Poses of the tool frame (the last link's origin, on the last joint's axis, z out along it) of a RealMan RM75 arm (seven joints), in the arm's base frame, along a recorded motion.
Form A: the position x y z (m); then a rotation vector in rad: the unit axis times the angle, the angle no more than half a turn.
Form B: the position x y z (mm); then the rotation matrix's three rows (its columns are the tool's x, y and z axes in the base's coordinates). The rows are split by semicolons. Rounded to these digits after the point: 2 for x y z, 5 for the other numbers.
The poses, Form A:
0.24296, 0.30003, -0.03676, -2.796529, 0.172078, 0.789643
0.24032, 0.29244, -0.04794, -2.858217, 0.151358, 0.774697
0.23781, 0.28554, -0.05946, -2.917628, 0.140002, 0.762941
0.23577, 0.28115, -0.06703, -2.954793, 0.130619, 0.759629
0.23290, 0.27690, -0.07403, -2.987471, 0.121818, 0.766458
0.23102, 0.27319, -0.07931, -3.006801, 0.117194, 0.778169
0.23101, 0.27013, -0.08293, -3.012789, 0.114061, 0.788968
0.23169, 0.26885, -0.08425, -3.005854, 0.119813, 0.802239
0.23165, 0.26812, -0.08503, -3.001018, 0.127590, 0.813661
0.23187, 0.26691, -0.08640, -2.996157, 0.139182, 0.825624
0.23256, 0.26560, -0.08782, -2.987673, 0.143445, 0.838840
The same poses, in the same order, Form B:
242.96, 300.03, -36.76; 0.84788, -0.17408, -0.50079; -0.05007, -0.96663, 0.25125; -0.52781, -0.18796, -0.82830
240.32, 292.44, -47.94; 0.85937, -0.14349, -0.49081; -0.05180, -0.97931, 0.19560; -0.50872, -0.14267, -0.84903
237.81, 285.54, -59.46; 0.86846, -0.12021, -0.48096; -0.05839, -0.98821, 0.14155; -0.49230, -0.09485, -0.86524
235.77, 281.15, -67.03; 0.87282, -0.10446, -0.47672; -0.06078, -0.99249, 0.10621; -0.48424, -0.06373, -0.87261
232.90, 276.90, -74.03; 0.87366, -0.08998, -0.47815; -0.06270, -0.99538, 0.07276; -0.48248, -0.03359, -0.87526
231.02, 273.19, -79.31; 0.87182, -0.08132, -0.48302; -0.06454, -0.99660, 0.05129; -0.48555, -0.01354, -0.87410
231.01, 270.13, -82.93; 0.86916, -0.07711, -0.48848; -0.06439, -0.99701, 0.04281; -0.49032, -0.00576, -0.87152
231.69, 268.85, -84.25; 0.86427, -0.08156, -0.49637; -0.06702, -0.99664, 0.04707; -0.49854, -0.00741, -0.86684
231.65, 268.12, -85.03; 0.85995, -0.08680, -0.50295; -0.07132, -0.99620, 0.04999; -0.50538, -0.00712, -0.86287
231.87, 266.91, -86.40; 0.85516, -0.09429, -0.50971; -0.07802, -0.99553, 0.05325; -0.51245, -0.00577, -0.85870
232.56, 265.60, -87.82; 0.84995, -0.09826, -0.51761; -0.07932, -0.99512, 0.05866; -0.52085, -0.00880, -0.85360

